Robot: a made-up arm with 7 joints.
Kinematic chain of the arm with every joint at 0, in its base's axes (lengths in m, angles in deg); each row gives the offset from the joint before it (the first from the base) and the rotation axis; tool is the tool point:
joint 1: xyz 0 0 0.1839 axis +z
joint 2: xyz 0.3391 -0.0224 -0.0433 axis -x
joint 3: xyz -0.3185 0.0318 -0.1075 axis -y
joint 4: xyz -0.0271 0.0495 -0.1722 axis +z
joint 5: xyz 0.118 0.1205 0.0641 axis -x
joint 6: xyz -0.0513 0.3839 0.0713 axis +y
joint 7: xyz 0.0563 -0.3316 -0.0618 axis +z
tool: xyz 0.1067 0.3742 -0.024
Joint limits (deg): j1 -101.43..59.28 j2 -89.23..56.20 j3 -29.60..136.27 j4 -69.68..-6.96 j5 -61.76..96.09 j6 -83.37..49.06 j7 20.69..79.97
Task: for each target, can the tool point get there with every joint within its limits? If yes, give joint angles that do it. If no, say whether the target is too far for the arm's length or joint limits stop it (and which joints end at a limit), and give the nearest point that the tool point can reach.
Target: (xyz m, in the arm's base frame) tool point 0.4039 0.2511 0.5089
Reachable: yes | joints 10.18 -62.30 32.29 -40.67 0.21 -63.48 34.60
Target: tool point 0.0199 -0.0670 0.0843
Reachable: no: joint limits stop it (at a limit: joint 2, joint 3, joint 4, joint 5, joint 7) | nearest point 0.0735 -0.2476 0.0785 | short by 0.188 m
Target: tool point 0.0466 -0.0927 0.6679
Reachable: yes | joints -55.84 -77.03 76.02 -43.99 -2.63 25.50 50.03
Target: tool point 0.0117 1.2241 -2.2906
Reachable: no: too far | nearest point 0.0031 0.3213 -0.5345 | short by 1.975 m
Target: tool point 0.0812 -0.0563 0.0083
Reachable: no: joint limits stop it (at a limit: joint 1, joint 2, joint 4, joint 5, joint 6, joint 7) | nearest point 0.1981 -0.0924 -0.0221 | short by 0.126 m
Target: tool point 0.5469 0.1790 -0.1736
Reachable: yes | joints -54.78 -7.06 10.81 -31.26 45.81 34.46 52.95
